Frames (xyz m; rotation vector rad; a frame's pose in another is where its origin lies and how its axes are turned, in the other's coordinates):
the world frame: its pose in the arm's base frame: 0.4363 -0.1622 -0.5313 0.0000 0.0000 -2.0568
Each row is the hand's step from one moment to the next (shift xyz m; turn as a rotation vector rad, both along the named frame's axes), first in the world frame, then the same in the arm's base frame.
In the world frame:
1: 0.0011 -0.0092 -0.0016 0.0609 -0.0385 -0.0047
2: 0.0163 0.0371 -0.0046 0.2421 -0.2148 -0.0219
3: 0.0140 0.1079 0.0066 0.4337 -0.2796 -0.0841
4: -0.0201 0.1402 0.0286 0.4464 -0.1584 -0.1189
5: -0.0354 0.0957 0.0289 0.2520 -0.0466 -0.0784
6: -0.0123 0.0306 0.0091 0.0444 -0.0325 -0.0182
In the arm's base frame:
1: -0.0086 0.0033 -0.0016 -0.0625 -0.0359 -0.0047
2: 0.0252 -0.0317 -0.0046 -0.3030 -0.1137 -0.0219
3: 0.0889 -0.0628 0.0066 -0.4498 -0.2529 -0.0841
4: 0.1334 -0.0477 0.0286 -0.3486 -0.3207 -0.1189
5: 0.1012 -0.0134 0.0289 -0.1589 -0.2011 -0.0784
6: 0.0328 -0.0034 0.0091 -0.0495 -0.0241 -0.0182

